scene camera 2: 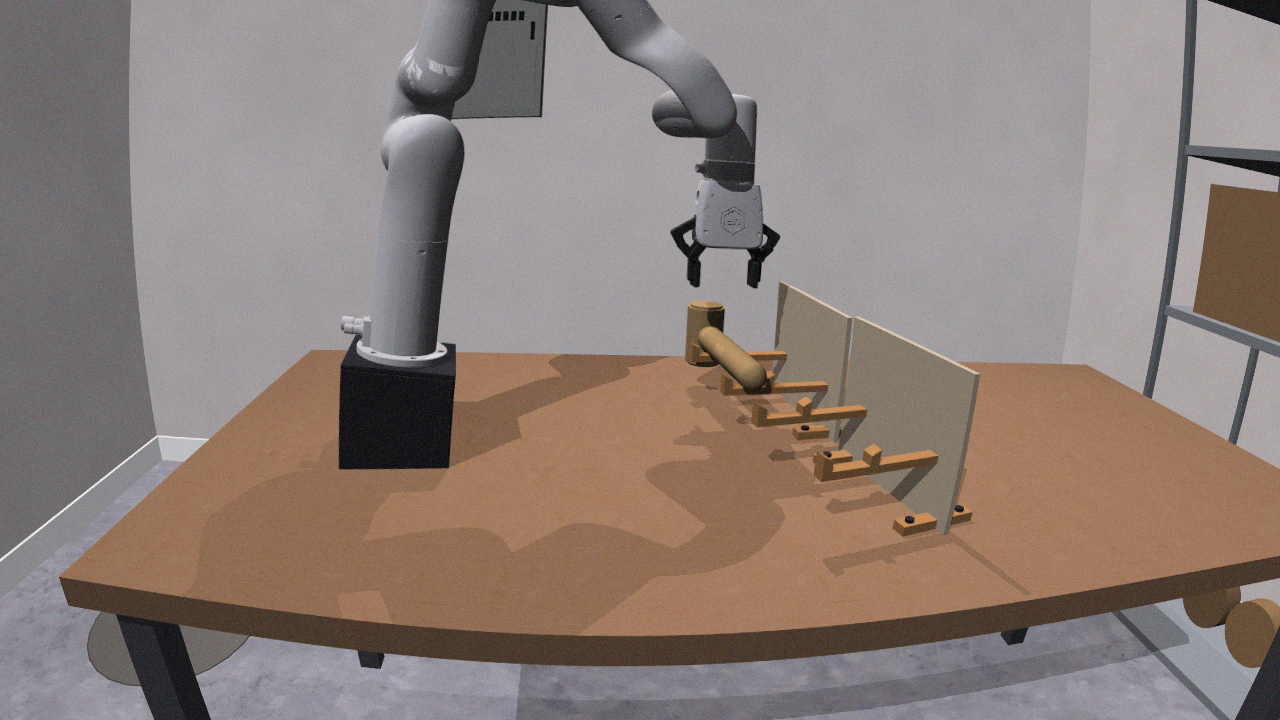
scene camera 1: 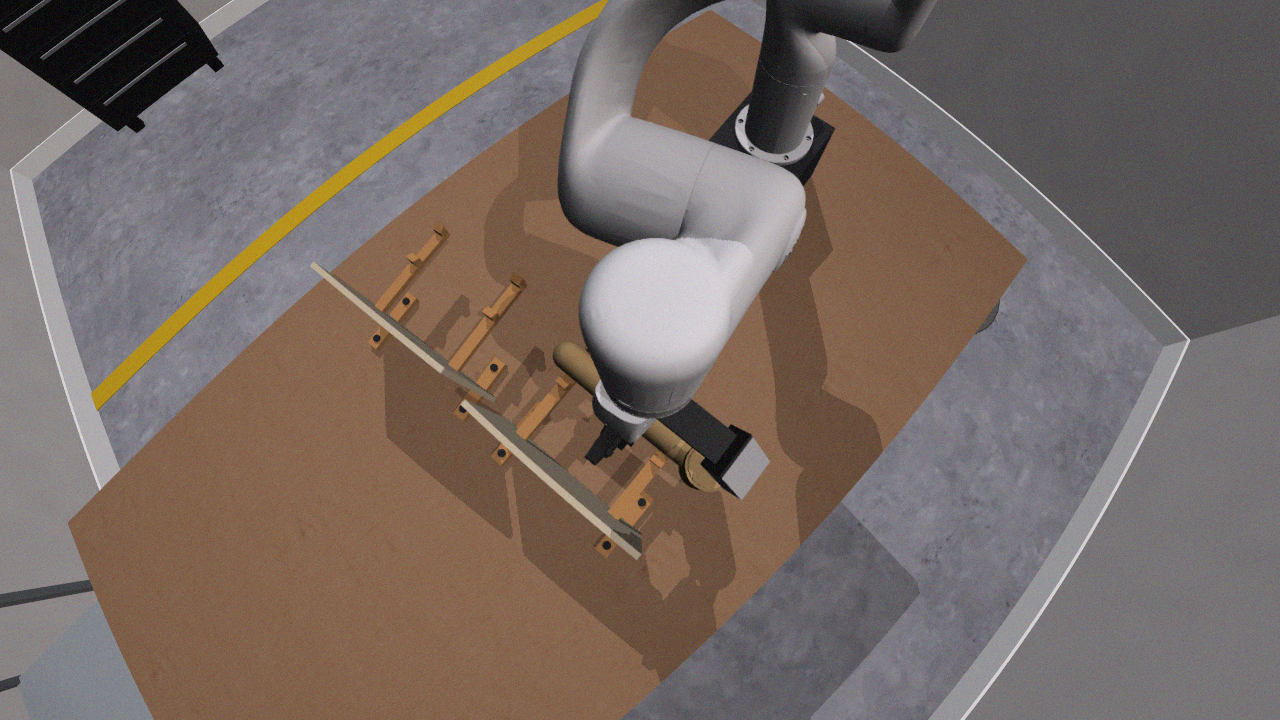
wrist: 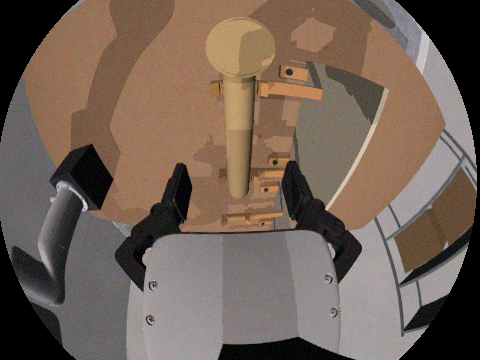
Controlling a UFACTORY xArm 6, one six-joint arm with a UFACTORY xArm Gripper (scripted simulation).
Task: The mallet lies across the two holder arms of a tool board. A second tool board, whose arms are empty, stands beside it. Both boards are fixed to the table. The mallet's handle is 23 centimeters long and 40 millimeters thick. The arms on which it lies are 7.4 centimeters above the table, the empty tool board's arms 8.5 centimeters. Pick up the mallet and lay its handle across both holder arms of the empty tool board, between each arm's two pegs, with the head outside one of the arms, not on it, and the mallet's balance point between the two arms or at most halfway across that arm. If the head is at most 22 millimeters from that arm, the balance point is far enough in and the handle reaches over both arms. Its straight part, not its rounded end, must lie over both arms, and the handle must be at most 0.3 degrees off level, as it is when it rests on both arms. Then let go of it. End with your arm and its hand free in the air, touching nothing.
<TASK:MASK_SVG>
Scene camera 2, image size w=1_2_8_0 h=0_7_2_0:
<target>my gripper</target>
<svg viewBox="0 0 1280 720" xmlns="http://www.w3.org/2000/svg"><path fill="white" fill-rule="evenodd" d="M704 177L704 180L700 180L693 218L670 231L677 247L688 258L687 280L690 281L693 287L700 286L701 262L699 261L699 256L706 247L750 249L747 250L751 255L751 259L748 261L747 285L752 288L758 288L758 282L761 280L762 262L773 251L773 248L780 239L780 235L765 224L763 227L760 185L754 184L754 181L721 180ZM765 234L768 239L766 243L761 247L763 242L763 234ZM692 230L694 242L689 247L683 235Z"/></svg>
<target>wooden mallet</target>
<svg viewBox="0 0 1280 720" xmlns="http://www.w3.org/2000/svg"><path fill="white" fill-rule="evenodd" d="M688 304L685 361L697 367L715 367L720 364L745 389L755 391L762 388L767 380L765 368L723 333L725 307L721 303L713 301L693 301ZM690 342L701 348L700 353L708 353L717 362L692 362L689 359Z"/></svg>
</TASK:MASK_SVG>
